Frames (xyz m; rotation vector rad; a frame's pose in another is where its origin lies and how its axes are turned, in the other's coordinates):
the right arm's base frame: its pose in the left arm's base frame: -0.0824 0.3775 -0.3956 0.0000 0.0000 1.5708
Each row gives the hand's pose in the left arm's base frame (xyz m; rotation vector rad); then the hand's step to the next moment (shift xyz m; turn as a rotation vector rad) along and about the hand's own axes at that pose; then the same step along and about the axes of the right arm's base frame.
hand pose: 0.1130 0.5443 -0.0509 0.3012 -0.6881 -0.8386
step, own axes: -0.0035 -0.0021 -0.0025 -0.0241 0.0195 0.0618
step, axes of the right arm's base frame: 0.0013 0.0012 -0.0045 0.0321 0.0412 0.0453
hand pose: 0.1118 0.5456 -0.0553 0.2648 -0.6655 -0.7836
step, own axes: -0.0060 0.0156 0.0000 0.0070 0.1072 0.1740
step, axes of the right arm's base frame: 0.0151 -0.0057 0.0044 0.0721 0.0475 0.1853
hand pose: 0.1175 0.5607 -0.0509 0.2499 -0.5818 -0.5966
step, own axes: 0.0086 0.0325 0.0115 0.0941 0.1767 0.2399
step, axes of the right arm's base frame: 0.0204 -0.0139 0.0256 0.0727 -0.0046 0.3039
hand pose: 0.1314 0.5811 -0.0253 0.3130 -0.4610 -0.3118
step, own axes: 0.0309 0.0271 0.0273 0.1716 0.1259 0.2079
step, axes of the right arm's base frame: 0.0073 -0.0192 0.0448 0.0058 -0.0745 0.2880
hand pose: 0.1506 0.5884 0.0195 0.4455 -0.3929 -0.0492
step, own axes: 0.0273 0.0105 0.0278 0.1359 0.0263 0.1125
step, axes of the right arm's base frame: -0.0055 -0.0142 0.0374 -0.0403 -0.0817 0.1534
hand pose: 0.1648 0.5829 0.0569 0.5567 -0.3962 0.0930
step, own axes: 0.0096 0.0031 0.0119 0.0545 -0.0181 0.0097
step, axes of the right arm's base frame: -0.0039 -0.0042 0.0145 -0.0216 -0.0503 0.0198
